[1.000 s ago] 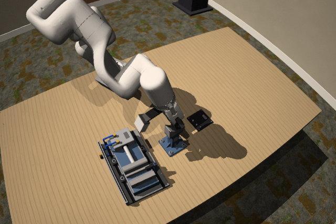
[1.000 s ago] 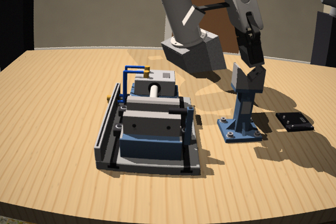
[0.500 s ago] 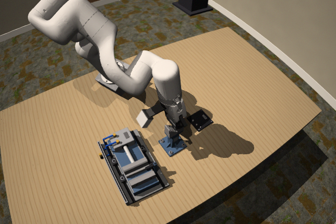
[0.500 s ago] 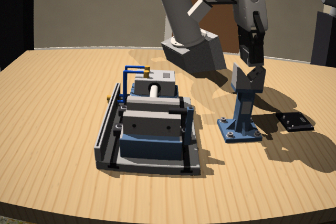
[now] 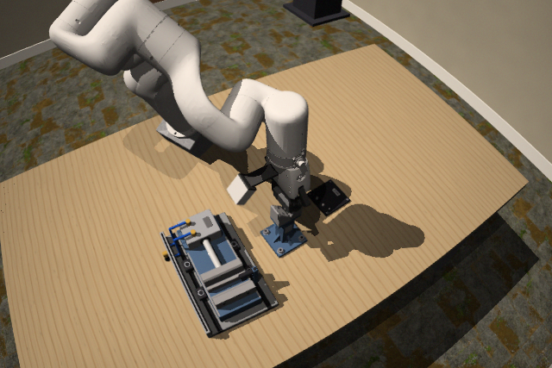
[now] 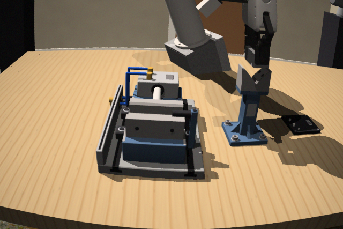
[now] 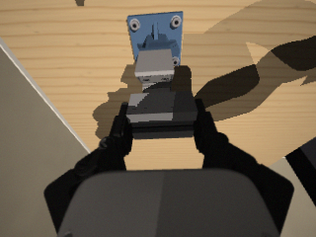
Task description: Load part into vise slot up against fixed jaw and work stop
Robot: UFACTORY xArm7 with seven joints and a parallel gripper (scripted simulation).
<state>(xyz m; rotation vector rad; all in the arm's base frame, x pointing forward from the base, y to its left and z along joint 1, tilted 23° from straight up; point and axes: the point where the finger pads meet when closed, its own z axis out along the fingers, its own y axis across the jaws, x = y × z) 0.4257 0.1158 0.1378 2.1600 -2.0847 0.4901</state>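
My gripper is now right at the part. Also, from my hand: work stop: 16 cm to the right, 10 cm below, 8 cm ahead; blue base: 19 cm below, 1 cm ahead; blue stand: 14 cm below, 1 cm ahead.
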